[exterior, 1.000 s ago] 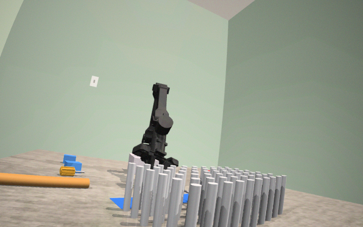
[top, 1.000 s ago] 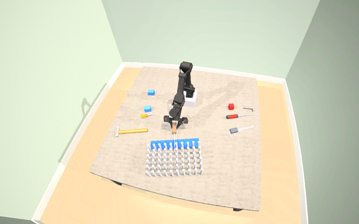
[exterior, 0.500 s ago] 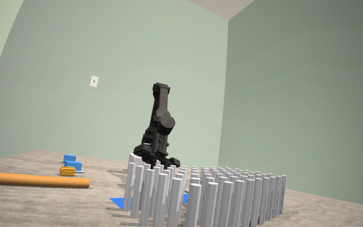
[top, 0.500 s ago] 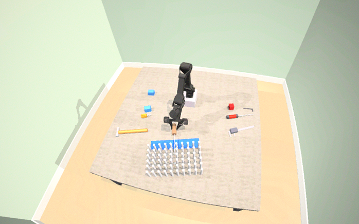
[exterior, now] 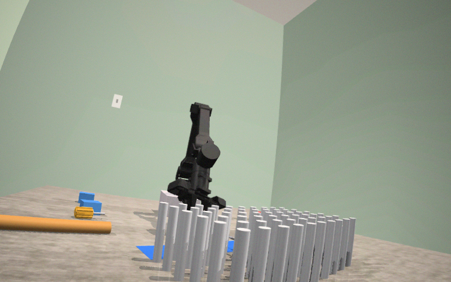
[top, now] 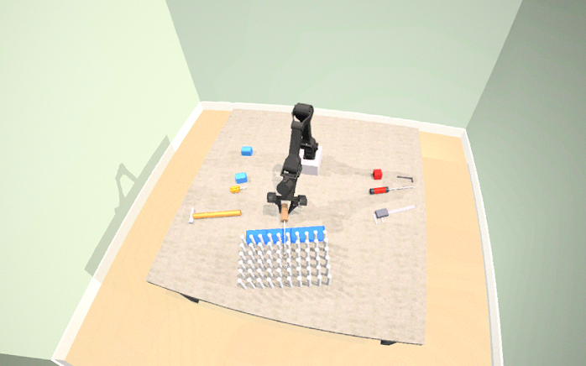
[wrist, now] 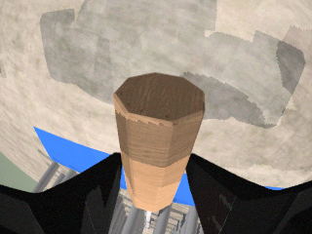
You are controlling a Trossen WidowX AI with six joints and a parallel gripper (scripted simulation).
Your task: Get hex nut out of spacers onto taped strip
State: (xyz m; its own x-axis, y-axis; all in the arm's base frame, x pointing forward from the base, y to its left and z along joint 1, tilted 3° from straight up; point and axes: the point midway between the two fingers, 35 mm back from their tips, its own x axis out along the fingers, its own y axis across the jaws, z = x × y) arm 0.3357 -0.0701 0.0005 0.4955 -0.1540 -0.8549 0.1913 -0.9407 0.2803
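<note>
Now: the blue taped strip 10 cm ahead of my gripper tip, 4 cm below it and 2 cm to the left of it. The rest, counted from my gripper tip: red block (45 cm to the left, 31 cm behind, 2 cm below); then hex key (64 cm to the left, 32 cm behind, 3 cm below); then yellow-handled tool (29 cm to the right, 13 cm behind, 2 cm below).
</note>
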